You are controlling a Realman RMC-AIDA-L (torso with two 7-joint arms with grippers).
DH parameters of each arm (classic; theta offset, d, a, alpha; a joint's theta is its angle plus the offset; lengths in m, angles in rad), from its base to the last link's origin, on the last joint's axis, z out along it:
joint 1: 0 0.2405 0 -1.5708
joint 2: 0 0 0 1.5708
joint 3: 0 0.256 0 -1.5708
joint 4: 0 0 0 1.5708
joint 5: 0 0.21 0 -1.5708
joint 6: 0 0 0 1.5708
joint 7: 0 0.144 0 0
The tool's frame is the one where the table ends.
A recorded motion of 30 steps. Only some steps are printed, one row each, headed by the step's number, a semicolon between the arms.
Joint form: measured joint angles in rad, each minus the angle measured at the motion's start. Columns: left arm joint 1, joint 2, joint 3, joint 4, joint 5, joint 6, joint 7; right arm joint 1, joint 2, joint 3, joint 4, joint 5, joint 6, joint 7.
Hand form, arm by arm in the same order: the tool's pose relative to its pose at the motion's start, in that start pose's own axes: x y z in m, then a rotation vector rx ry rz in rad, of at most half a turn. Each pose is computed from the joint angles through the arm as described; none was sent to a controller.
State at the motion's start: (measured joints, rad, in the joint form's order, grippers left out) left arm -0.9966 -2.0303 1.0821 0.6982 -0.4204 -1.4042 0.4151; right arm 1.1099 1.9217 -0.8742 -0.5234 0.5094 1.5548 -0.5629
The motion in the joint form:
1: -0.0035 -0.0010 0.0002 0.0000 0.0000 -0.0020 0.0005; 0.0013 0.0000 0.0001 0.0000 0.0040 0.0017 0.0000
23: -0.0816 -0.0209 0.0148 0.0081 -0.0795 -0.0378 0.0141; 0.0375 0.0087 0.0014 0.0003 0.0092 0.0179 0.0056
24: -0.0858 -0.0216 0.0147 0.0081 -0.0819 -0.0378 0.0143; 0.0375 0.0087 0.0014 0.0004 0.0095 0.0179 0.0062
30: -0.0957 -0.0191 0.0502 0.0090 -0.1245 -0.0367 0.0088; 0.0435 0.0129 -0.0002 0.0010 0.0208 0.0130 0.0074
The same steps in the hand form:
1: 0.0009 0.0014 -0.0003 -0.0011 -0.0007 0.0040; -0.0005 0.0010 -0.0002 -0.0042 -0.0011 -0.0011
23: 0.0254 0.0421 -0.0093 -0.0847 0.0228 0.0958; -0.0102 0.0157 -0.0012 -0.0198 0.0052 -0.0318
24: 0.0268 0.0438 -0.0099 -0.0870 0.0252 0.0997; -0.0102 0.0157 -0.0012 -0.0201 0.0051 -0.0311
30: 0.0307 0.0526 -0.0109 -0.1038 0.0286 0.1208; -0.0131 0.0197 -0.0001 -0.0289 -0.0025 -0.0371

